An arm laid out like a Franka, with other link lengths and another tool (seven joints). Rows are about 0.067 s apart.
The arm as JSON. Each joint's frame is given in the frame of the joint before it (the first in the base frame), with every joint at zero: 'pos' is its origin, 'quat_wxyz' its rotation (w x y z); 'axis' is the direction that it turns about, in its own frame. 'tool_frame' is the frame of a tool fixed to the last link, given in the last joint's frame.
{
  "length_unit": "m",
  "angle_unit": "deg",
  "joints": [
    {
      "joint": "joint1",
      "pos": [
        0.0,
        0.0,
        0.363
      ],
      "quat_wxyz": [
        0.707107,
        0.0,
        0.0,
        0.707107
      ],
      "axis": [
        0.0,
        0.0,
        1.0
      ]
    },
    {
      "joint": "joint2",
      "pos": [
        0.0,
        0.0,
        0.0
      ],
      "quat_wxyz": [
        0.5,
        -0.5,
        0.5,
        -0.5
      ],
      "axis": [
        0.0,
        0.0,
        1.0
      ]
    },
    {
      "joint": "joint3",
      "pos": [
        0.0,
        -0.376,
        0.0
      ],
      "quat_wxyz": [
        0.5,
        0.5,
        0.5,
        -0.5
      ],
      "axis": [
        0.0,
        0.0,
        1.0
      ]
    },
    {
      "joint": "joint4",
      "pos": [
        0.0,
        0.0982,
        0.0
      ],
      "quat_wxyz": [
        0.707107,
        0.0,
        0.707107,
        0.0
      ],
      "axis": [
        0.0,
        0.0,
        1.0
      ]
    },
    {
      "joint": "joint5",
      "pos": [
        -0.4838,
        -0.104,
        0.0
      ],
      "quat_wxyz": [
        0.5,
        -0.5,
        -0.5,
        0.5
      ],
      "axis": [
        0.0,
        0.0,
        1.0
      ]
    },
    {
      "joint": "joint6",
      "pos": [
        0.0,
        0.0,
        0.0
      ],
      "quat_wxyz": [
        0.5,
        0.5,
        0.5,
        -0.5
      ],
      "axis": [
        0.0,
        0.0,
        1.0
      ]
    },
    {
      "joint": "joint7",
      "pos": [
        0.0,
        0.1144,
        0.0
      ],
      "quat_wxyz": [
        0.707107,
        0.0,
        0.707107,
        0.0
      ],
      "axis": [
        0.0,
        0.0,
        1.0
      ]
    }
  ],
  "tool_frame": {
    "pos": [
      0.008,
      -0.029,
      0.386
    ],
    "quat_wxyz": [
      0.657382,
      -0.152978,
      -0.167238,
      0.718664
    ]
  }
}
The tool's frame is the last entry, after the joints.
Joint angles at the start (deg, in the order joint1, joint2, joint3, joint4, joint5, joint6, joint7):
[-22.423 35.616 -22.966 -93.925 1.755 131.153 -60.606]
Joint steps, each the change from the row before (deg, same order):
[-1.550 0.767 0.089 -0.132 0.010 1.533 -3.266]
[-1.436 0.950 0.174 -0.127 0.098 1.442 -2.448]
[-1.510 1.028 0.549 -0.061 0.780 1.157 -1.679]
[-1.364 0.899 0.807 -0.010 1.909 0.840 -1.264]
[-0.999 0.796 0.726 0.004 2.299 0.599 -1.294]
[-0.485 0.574 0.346 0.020 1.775 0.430 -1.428]
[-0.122 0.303 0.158 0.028 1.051 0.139 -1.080]
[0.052 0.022 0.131 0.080 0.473 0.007 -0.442]
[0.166 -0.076 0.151 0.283 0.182 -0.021 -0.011]
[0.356 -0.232 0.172 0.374 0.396 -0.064 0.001]
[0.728 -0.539 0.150 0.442 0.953 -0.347 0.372]
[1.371 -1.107 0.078 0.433 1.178 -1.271 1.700]
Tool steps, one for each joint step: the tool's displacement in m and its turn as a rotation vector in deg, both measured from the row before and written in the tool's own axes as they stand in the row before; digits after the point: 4 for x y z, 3 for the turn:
[-0.0165 0.0072 0.0186 -0.481 0.826 -1.802]
[-0.0153 0.0018 0.0185 -0.240 0.456 -1.253]
[-0.0102 -0.0050 0.0170 0.373 0.415 -0.132]
[-0.0019 -0.0094 0.0129 0.923 0.761 1.099]
[0.0023 -0.0105 0.0098 1.058 0.956 1.226]
[0.0025 -0.0067 0.0065 0.659 0.915 0.459]
[0.0029 -0.0042 0.0028 0.410 0.683 -0.049]
[0.0044 -0.0010 -0.0006 0.110 0.474 -0.048]
[0.0071 0.0021 -0.0027 -0.182 0.437 0.020]
[0.0118 0.0034 -0.0054 -0.276 0.724 0.130]
[0.0194 0.0033 -0.0107 -0.157 1.008 0.764]
[0.0284 -0.0005 -0.0202 0.385 0.815 1.707]

